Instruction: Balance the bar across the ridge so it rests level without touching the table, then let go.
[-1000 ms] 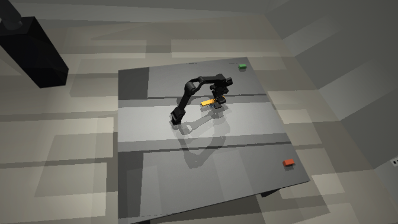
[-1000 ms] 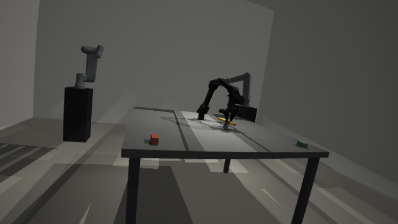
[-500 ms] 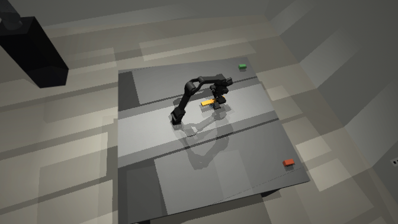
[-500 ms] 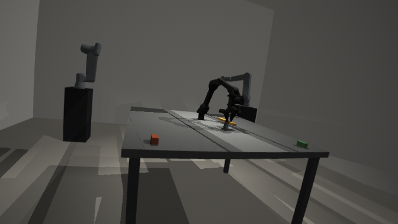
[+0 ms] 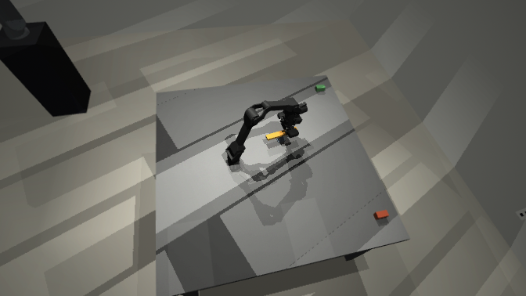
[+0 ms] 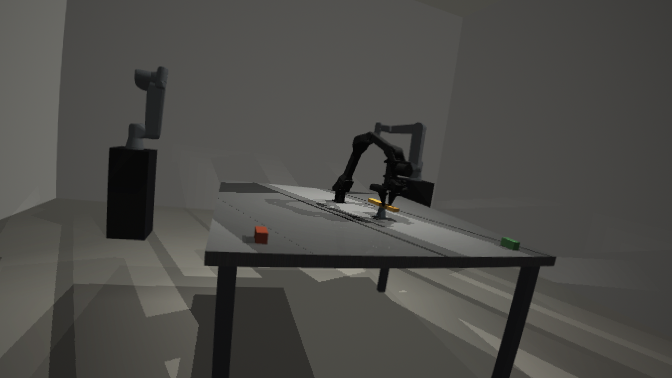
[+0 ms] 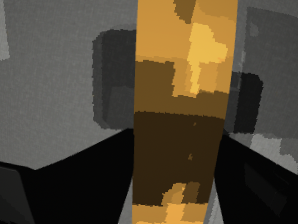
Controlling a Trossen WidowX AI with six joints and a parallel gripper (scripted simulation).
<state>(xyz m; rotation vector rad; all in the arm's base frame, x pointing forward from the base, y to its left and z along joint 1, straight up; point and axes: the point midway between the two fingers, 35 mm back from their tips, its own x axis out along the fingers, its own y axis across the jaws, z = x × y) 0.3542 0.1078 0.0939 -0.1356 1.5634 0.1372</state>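
The orange bar is 3 cm behind my gripper tip. From my gripper tip the other things lie so: green block (39 cm ahead, 39 cm to the left, 4 cm below); then red block (39 cm ahead, 61 cm to the right, 4 cm below).
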